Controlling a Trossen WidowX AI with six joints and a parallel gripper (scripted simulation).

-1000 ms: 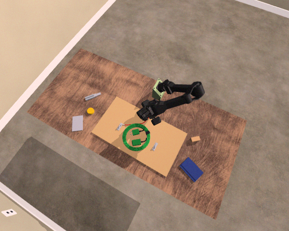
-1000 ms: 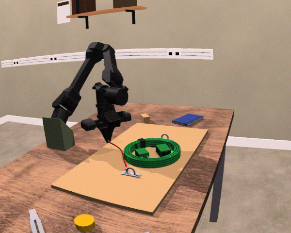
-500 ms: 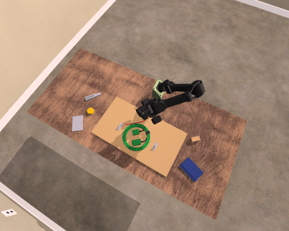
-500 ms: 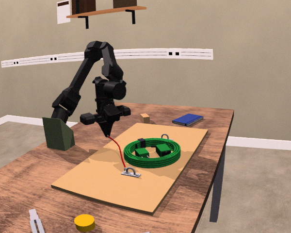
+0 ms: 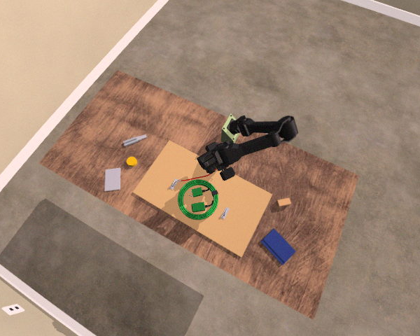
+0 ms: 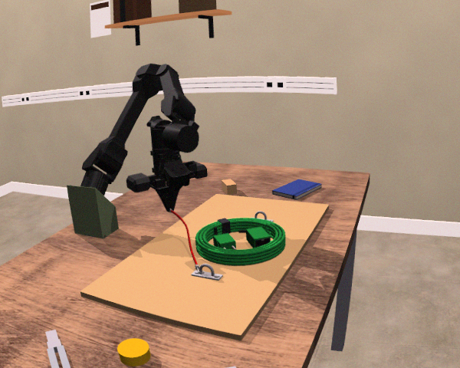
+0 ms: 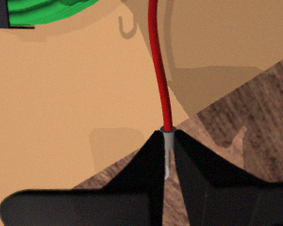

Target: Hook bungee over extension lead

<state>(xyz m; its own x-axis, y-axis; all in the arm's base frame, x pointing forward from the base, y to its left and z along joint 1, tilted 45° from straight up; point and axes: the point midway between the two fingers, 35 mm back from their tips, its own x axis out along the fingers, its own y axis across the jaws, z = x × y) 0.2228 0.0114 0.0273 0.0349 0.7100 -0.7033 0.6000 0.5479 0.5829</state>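
My hand is 18 cm short of the extension lead, 3 cm to the left of it and 7 cm above it. Also, from my hand: wooden block: 1 cm ahead, 36 cm to the left, 9 cm below; then yellow disc: 15 cm ahead, 44 cm to the right, 9 cm below; then grey tool: 2 cm ahead, 50 cm to the right, 10 cm below.
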